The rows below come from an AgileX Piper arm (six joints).
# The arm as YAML. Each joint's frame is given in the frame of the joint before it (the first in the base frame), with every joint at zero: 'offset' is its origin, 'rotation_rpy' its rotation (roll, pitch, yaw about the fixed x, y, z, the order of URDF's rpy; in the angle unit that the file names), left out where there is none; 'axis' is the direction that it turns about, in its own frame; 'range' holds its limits. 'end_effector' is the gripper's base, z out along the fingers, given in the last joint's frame.
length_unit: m
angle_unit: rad
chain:
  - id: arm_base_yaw
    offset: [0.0, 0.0, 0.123]
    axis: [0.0, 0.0, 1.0]
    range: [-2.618, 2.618]
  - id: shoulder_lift
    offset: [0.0, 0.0, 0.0]
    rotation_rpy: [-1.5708, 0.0, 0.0]
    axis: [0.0, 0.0, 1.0]
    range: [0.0, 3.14]
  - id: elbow
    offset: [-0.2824, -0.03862, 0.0]
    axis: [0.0, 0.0, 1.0]
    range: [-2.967, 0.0]
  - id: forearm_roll
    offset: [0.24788, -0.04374, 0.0]
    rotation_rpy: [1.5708, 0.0, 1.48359]
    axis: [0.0, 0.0, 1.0]
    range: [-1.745, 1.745]
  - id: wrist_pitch
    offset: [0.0, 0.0, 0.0]
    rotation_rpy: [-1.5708, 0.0, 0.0]
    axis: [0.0, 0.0, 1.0]
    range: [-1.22, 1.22]
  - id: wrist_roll
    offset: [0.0, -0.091, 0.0]
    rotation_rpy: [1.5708, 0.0, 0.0]
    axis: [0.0, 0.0, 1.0]
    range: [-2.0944, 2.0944]
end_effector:
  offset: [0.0, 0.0, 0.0]
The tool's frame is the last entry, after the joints.
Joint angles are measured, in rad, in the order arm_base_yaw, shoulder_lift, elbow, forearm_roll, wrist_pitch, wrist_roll. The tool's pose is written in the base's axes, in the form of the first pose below.
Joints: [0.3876 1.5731 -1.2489 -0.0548 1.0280 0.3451]
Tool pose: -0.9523 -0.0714 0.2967; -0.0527 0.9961 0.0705; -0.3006 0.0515 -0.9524; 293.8 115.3 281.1
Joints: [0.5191 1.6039 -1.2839 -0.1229 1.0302 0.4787]
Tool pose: -0.9441 -0.0924 0.3165; -0.0774 0.9952 0.0598; -0.3205 0.0319 -0.9467; 286.7 152.8 281.4
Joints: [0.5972 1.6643 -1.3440 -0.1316 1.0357 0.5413]
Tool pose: -0.9438 -0.1123 0.3109; -0.0935 0.9928 0.0749; -0.3170 0.0416 -0.9475; 287.8 183.3 277.8
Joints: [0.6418 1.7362 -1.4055 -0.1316 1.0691 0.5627]
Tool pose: -0.9525 -0.1308 0.2749; -0.1183 0.9911 0.0618; -0.2805 0.0263 -0.9595; 291.9 205.1 268.8
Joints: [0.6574 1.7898 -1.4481 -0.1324 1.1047 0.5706]
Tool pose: -0.9615 -0.1339 0.2399; -0.1289 0.9910 0.0362; -0.2426 0.0039 -0.9701; 296.7 215.5 260.1
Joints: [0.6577 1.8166 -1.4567 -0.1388 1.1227 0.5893]
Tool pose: -0.9695 -0.1156 0.2162; -0.1163 0.9932 0.0094; -0.2158 -0.0160 -0.9763; 299.5 217.0 252.3
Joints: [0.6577 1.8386 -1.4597 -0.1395 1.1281 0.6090]
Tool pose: -0.9755 -0.0963 0.1979; -0.0994 0.9950 -0.0059; -0.1963 -0.0255 -0.9802; 301.7 218.6 244.9
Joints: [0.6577 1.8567 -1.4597 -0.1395 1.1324 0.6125]
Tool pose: -0.9792 -0.0928 0.1806; -0.0980 0.9950 -0.0196; -0.1779 -0.0369 -0.9834; 303.1 219.6 238.1
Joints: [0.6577 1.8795 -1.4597 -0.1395 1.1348 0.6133]
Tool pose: -0.9826 -0.0926 0.1610; -0.0994 0.9944 -0.0349; -0.1569 -0.0503 -0.9863; 304.9 221.0 229.5
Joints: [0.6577 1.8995 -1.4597 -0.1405 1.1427 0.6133]
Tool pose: -0.9858 -0.0932 0.1400; -0.1014 0.9934 -0.0528; -0.1342 -0.0663 -0.9887; 306.1 221.8 221.9
